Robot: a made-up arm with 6 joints.
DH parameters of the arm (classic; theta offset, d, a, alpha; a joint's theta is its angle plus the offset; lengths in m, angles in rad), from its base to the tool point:
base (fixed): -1.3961 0 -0.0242 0
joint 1: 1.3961 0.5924 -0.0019 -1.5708
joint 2: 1.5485 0 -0.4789 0
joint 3: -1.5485 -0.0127 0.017 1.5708
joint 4: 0 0.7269 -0.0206 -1.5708
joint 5: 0 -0.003 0.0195 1.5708
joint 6: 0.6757 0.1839 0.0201 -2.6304
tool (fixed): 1.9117 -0.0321 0 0
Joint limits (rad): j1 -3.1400..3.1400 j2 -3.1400..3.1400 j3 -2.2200..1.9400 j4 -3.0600..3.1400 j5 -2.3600..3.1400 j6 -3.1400..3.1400
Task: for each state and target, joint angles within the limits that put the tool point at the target. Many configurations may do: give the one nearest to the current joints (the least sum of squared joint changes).
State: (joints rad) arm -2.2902 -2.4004 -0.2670 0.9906 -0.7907 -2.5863
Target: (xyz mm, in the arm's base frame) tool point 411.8 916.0 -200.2
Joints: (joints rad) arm -2.2230 -1.9897 -0.3075 1.0047 -1.2853 -2.6159
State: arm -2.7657 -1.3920 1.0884 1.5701 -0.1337 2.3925
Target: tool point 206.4 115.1 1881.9
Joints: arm -2.8870 -0.7116 0.8115 1.5557 -0.0145 2.3770
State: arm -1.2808 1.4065 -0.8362 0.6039 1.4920 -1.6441
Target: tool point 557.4 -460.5 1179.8
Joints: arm -0.8348 1.6177 -1.4502 0.8080 1.9318 -1.5914
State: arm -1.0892 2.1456 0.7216 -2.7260 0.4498 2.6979
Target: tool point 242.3 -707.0 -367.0
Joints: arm -1.1682 1.8106 1.0604 -2.7002 0.5811 2.6853
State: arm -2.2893 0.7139 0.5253 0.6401 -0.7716 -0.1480
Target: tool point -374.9 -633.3 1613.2
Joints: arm -1.9115 0.1816 0.8666 0.6051 -1.1555 -0.1506
